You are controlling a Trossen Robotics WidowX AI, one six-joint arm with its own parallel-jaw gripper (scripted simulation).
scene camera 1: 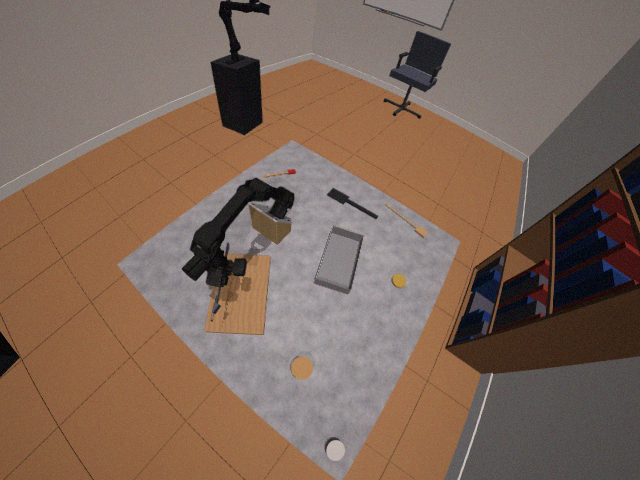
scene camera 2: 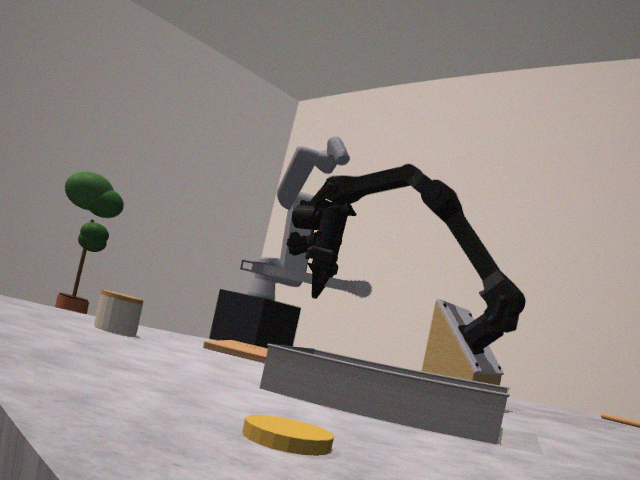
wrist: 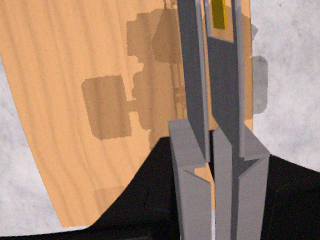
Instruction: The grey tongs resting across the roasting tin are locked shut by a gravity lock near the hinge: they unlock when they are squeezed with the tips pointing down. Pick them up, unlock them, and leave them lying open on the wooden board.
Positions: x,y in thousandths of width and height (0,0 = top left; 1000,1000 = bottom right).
Labels:
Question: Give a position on a wooden board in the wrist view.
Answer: At 295,390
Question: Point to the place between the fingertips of the gripper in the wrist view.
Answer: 586,598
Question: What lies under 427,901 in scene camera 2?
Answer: A yellow disc.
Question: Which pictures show the gripper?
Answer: Scene camera 1, scene camera 2 and the wrist view: all of them.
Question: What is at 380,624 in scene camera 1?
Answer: A wooden board.

